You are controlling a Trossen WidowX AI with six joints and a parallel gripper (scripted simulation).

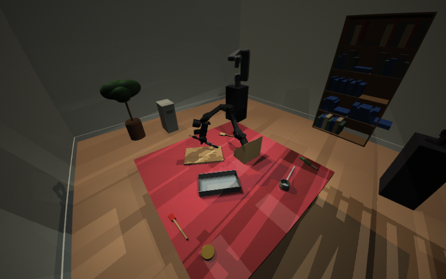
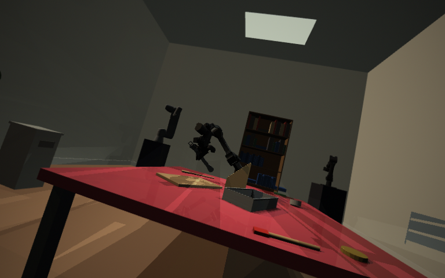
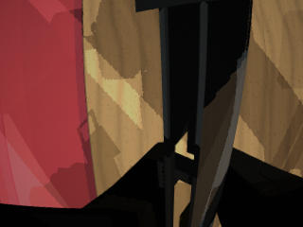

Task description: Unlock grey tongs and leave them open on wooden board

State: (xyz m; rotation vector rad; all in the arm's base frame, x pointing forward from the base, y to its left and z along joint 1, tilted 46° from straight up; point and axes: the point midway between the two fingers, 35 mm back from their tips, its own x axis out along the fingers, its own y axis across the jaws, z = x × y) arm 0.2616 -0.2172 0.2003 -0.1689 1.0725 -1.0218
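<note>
Now: the wooden board 2 cm behind my gripper tip, 1 cm to the right of it and 14 cm below it. From my gripper tip the other things lie so: red-headed spatula: 53 cm ahead, 38 cm to the left, 14 cm below; then roasting tin: 14 cm ahead, 36 cm to the left, 12 cm below.
</note>
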